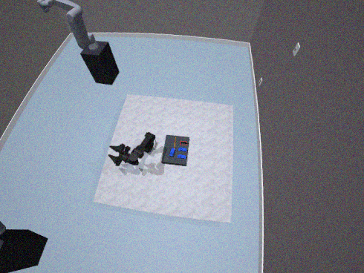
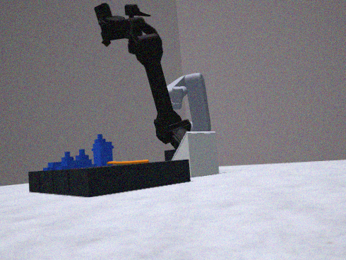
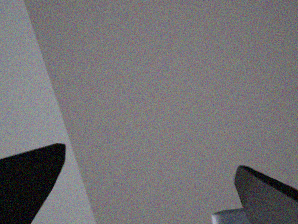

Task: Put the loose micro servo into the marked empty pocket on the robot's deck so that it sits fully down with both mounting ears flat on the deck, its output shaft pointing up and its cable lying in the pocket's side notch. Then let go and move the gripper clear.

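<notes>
Right now my gripper tip is 34 cm short of the robot deck, 33 cm to the right of it and 56 cm above it.
</notes>
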